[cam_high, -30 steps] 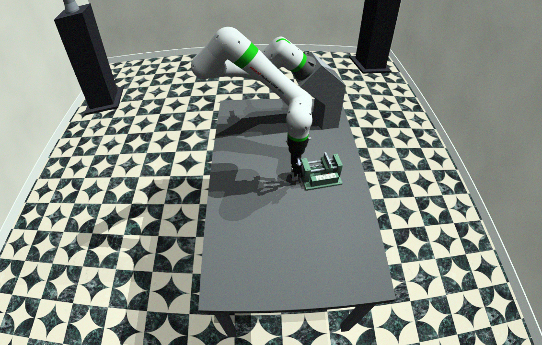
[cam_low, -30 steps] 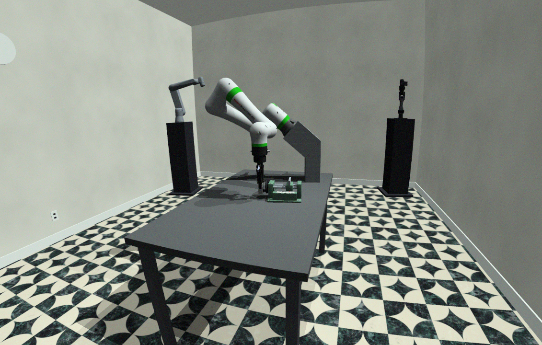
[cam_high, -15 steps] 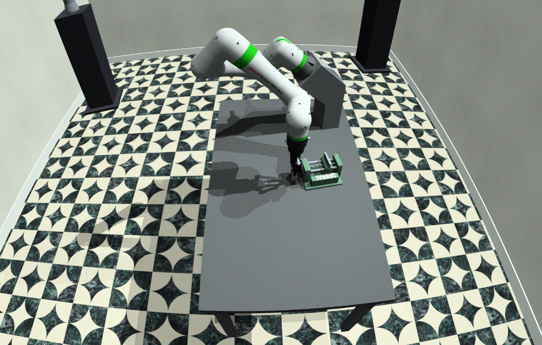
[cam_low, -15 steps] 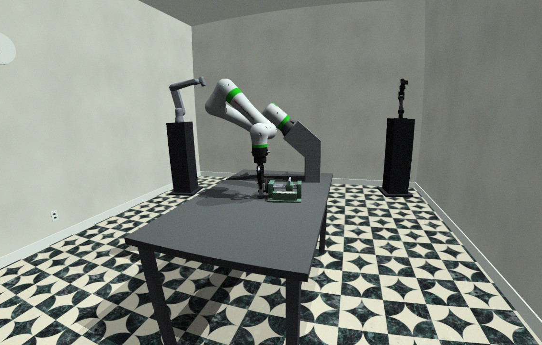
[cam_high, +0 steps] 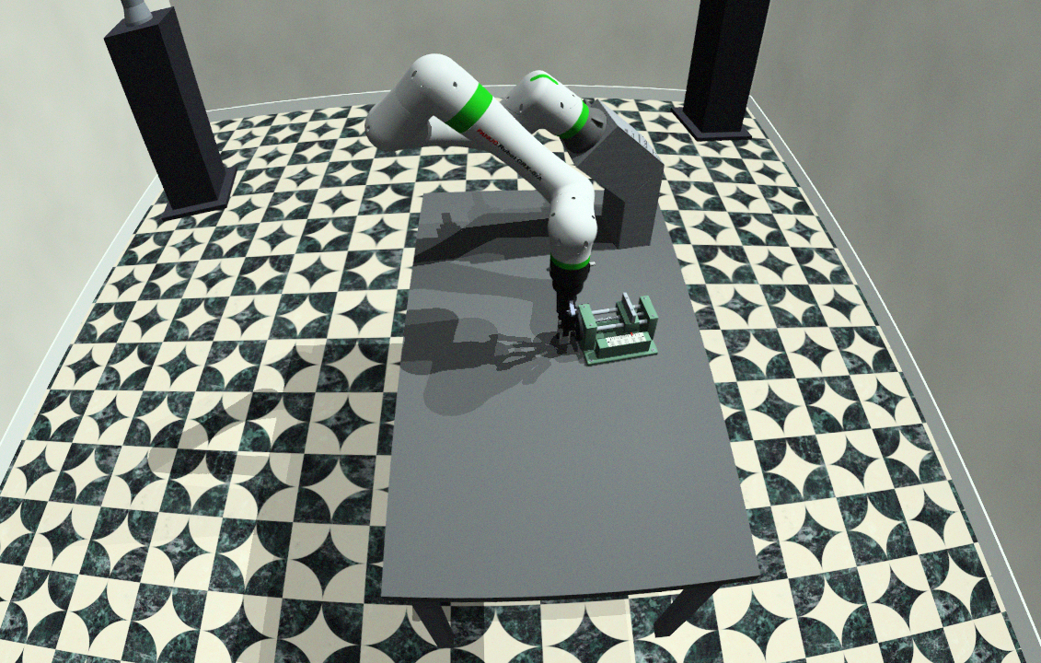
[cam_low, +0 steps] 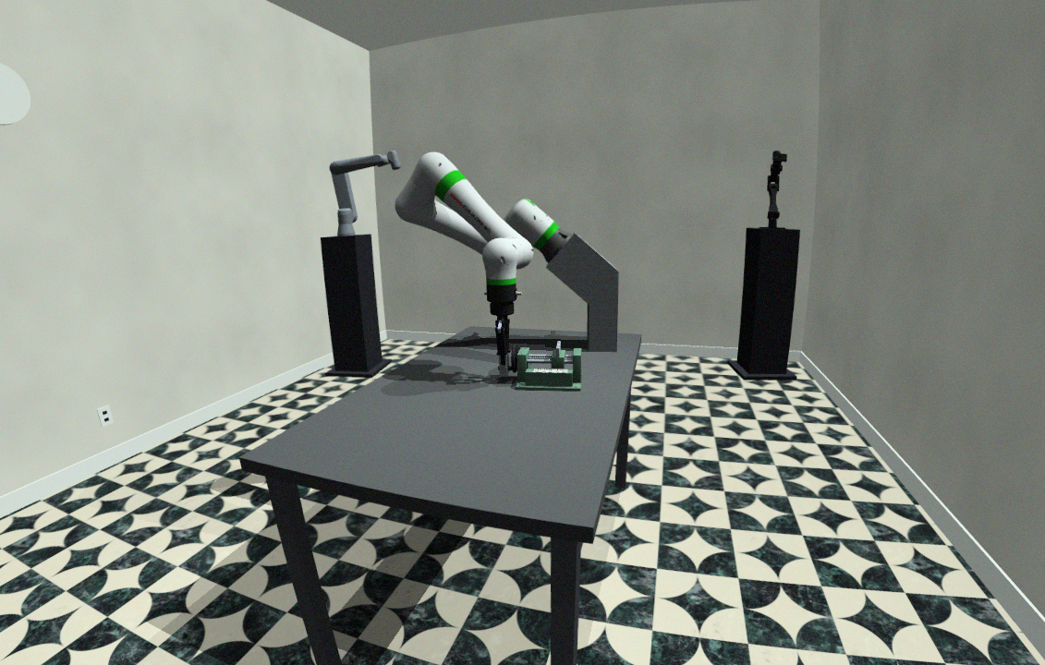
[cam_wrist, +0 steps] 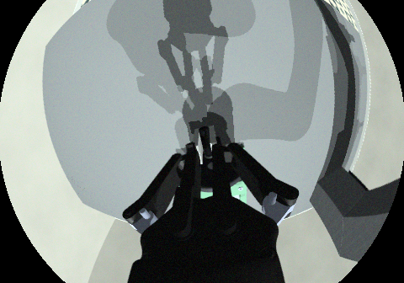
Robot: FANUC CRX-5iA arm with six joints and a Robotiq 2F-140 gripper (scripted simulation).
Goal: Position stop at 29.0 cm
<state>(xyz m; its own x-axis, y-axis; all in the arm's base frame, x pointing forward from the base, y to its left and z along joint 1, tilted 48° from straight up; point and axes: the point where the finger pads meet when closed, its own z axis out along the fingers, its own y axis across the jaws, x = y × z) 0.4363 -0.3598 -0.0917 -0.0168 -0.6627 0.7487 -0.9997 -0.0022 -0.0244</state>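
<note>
My gripper is now 2 cm to the right of the black handwheel and 1 cm above it. Round my hand: green stop fixture: 1 cm ahead, 18 cm to the left, 3 cm above.
</note>
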